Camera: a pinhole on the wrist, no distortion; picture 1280 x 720 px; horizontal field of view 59.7 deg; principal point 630.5 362.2 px. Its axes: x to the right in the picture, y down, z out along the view. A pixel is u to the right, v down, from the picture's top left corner.
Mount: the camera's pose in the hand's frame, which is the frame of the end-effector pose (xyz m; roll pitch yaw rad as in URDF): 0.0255 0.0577 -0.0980 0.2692 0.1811 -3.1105
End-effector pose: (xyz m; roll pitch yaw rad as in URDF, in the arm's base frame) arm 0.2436 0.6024 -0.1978 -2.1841 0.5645 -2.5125
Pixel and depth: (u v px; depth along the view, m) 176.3 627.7 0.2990
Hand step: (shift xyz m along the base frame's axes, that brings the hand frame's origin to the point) 0.1049 -0.1020 -0.2066
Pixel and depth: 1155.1 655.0 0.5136
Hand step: 0.4891 0.0092 -0.0577
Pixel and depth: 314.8 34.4 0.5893
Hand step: 0.2727 0.0208 -0.5273
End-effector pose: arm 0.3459 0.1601 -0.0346 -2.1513 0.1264 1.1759
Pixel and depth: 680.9 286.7 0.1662
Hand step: 0.0033 -0.0310 -0.1212
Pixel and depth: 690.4 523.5 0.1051
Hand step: 0.0292 -0.0199 -0.0608
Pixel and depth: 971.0 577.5 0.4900
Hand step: -0.3304 -0.1281 -0.2457
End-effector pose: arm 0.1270 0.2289 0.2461 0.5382 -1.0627 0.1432
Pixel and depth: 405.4 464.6 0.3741
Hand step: -0.2423 -0.0718 0.1749
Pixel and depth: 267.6 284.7 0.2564
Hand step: -0.1562 0.0221 0.1544
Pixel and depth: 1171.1 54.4 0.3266
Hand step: -0.3246 0.0657 -0.0414
